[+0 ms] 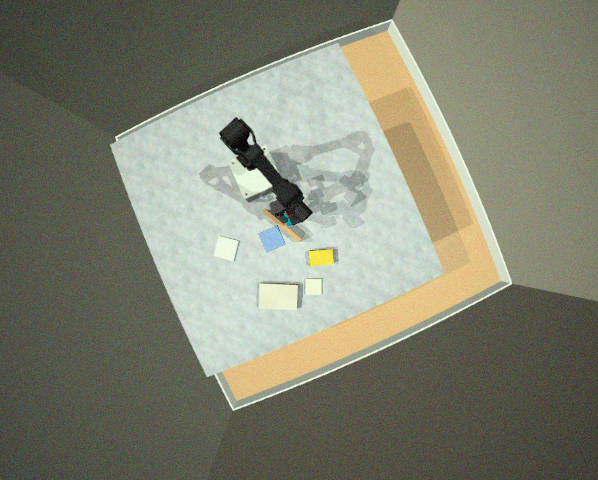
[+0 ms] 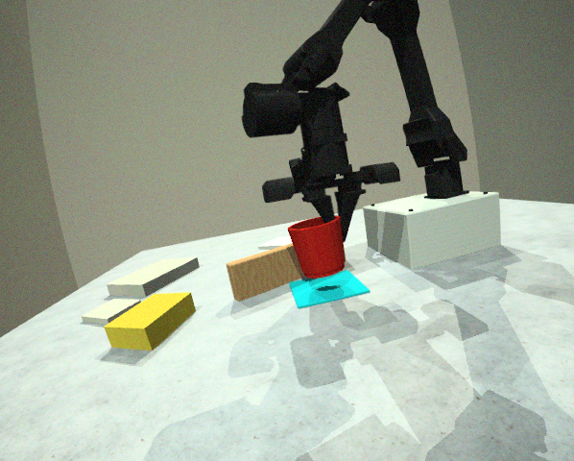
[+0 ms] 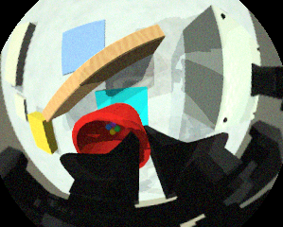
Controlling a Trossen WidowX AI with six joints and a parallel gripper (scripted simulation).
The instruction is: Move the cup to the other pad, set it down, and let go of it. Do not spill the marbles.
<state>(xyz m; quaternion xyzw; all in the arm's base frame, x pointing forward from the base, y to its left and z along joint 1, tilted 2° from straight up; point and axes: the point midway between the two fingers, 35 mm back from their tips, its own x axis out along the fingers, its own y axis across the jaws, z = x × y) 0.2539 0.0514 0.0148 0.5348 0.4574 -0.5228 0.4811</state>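
Right now my gripper tip is 70 mm above the cyan pad and 30 mm short of it. Round my gripper tip: wooden block (80 mm to the right, 60 mm ahead, 40 mm below); then red cup (30 mm ahead); then light blue pad (160 mm to the right, 80 mm ahead, 70 mm below).
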